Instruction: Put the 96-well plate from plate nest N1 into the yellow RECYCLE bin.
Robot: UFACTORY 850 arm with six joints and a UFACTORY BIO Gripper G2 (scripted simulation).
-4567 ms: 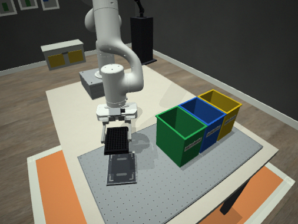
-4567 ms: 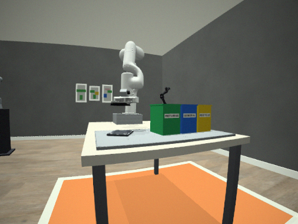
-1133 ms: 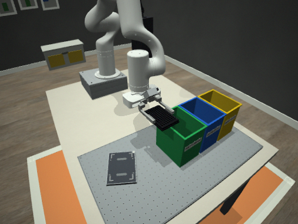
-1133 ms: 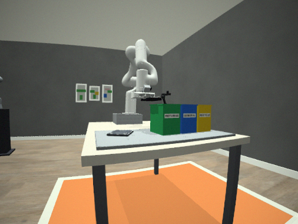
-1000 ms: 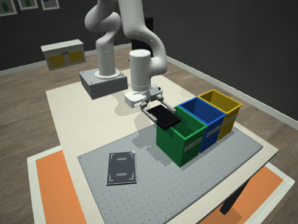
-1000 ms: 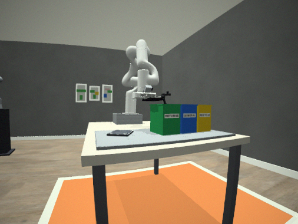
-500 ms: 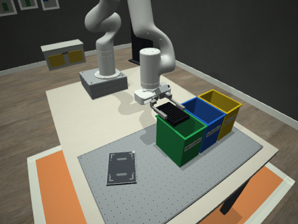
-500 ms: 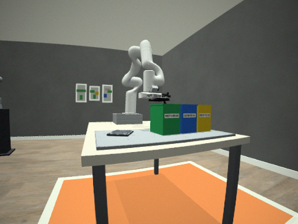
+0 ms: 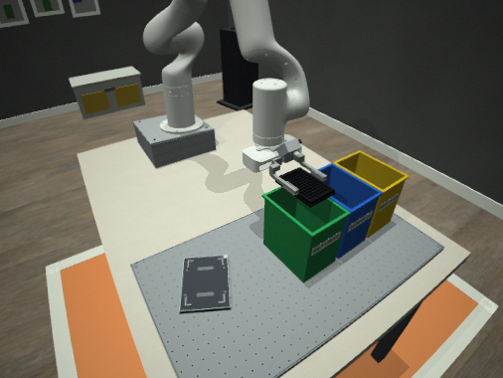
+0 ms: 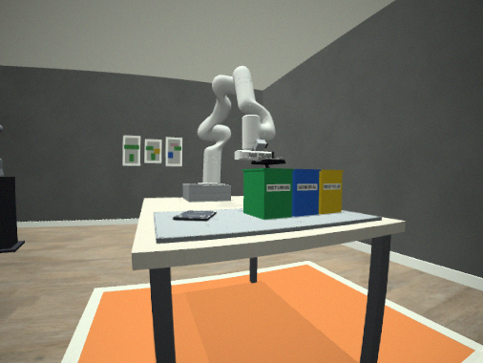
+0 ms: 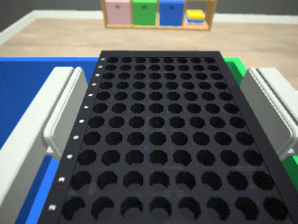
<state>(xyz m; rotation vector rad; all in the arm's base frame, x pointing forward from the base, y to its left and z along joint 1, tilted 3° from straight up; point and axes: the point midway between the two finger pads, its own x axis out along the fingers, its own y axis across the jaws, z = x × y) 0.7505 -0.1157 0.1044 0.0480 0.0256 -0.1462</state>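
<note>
The yellow recycle bin is 240 mm to the left of my hand, 130 mm below it and 60 mm ahead of it. Round my hand: black 96-well plate 10 mm below; then blue bin 130 mm below, 110 mm to the left, 40 mm ahead; then green bin 130 mm below, 30 mm to the right, 30 mm ahead.
</note>
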